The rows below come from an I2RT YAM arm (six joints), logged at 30 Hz.
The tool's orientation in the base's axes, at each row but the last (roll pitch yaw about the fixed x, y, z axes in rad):
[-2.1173, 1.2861, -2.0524]
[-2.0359, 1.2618, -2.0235]
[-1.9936, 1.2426, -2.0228]
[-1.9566, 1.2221, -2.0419]
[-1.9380, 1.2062, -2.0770]
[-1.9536, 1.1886, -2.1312]
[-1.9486, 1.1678, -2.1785]
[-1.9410, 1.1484, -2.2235]
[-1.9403, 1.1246, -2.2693]
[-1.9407, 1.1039, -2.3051]
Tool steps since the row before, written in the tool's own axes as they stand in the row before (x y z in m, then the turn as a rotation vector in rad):
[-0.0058, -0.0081, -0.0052, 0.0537, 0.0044, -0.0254]
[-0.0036, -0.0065, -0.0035, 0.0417, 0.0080, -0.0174]
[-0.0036, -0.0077, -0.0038, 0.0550, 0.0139, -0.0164]
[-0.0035, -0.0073, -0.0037, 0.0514, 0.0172, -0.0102]
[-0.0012, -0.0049, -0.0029, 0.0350, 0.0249, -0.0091]
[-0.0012, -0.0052, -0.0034, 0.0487, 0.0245, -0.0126]
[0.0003, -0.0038, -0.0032, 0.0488, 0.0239, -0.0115]
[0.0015, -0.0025, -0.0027, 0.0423, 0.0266, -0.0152]
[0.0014, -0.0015, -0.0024, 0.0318, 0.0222, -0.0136]
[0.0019, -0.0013, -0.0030, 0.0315, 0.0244, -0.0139]
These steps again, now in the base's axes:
[-0.0037, -0.0066, 0.0083, -0.0324, -0.0103, -0.0489]
[-0.0028, -0.0052, 0.0057, -0.0230, -0.0036, -0.0395]
[-0.0033, -0.0061, 0.0062, -0.0239, -0.0019, -0.0540]
[-0.0035, -0.0055, 0.0061, -0.0170, 0.0017, -0.0524]
[-0.0032, -0.0038, 0.0031, -0.0122, 0.0139, -0.0398]
[-0.0038, -0.0038, 0.0034, -0.0184, 0.0099, -0.0519]
[-0.0038, -0.0028, 0.0016, -0.0175, 0.0090, -0.0519]
[-0.0035, -0.0019, 0.0000, -0.0187, 0.0147, -0.0465]
[-0.0030, -0.0009, -0.0003, -0.0155, 0.0137, -0.0355]
[-0.0037, -0.0006, -0.0007, -0.0151, 0.0158, -0.0361]

